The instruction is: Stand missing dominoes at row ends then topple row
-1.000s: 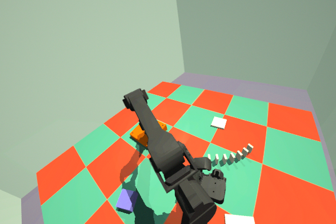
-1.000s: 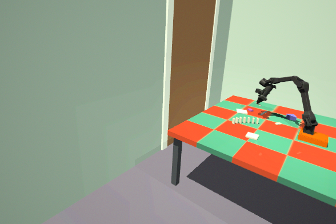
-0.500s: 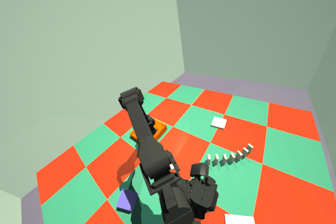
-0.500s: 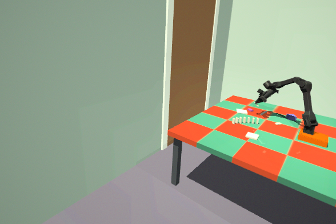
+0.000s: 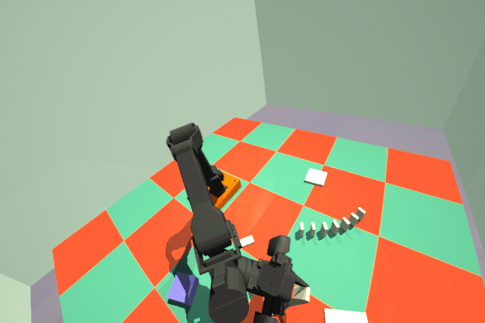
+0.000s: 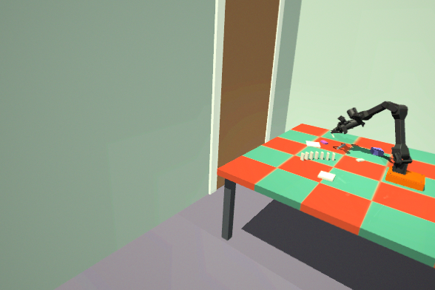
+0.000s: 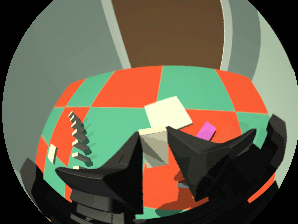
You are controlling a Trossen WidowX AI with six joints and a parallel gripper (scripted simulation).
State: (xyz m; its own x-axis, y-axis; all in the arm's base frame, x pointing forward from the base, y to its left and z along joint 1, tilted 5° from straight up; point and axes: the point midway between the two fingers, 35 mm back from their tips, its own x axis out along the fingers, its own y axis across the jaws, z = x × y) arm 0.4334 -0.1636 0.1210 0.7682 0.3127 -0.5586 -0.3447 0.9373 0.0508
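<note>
Right now the small purple piece is 120 mm below my gripper tip, 100 mm to the right of it and 60 mm ahead of it. From my gripper tip the other things lie so: thin stick: 120 mm below, 110 mm to the right, 70 mm behind; then purple block: 290 mm behind, 170 mm to the right, 110 mm below; then white card: 450 mm to the left, 140 mm behind, 120 mm below.
</note>
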